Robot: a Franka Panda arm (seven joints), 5 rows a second.
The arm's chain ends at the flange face. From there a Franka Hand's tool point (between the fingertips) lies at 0.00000 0.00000 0.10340 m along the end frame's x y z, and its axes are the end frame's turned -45 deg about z.
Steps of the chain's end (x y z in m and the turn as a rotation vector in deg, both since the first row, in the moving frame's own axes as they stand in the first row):
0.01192 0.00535 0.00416 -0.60 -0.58 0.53
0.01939 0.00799 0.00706 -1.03 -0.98 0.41
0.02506 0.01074 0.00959 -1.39 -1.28 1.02
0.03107 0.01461 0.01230 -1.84 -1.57 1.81
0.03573 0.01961 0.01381 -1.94 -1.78 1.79
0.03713 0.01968 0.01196 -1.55 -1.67 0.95
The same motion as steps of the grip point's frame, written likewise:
0.00314 0.01223 0.00415 -0.01 -0.83 0.53
0.00550 0.01942 0.00703 -0.04 -1.42 0.41
0.00672 0.02542 0.00953 -0.08 -1.89 1.02
0.00728 0.03258 0.01221 -0.19 -2.41 1.81
0.00665 0.03926 0.01370 -0.11 -2.63 1.79
0.00823 0.03998 0.01188 0.08 -2.28 0.95

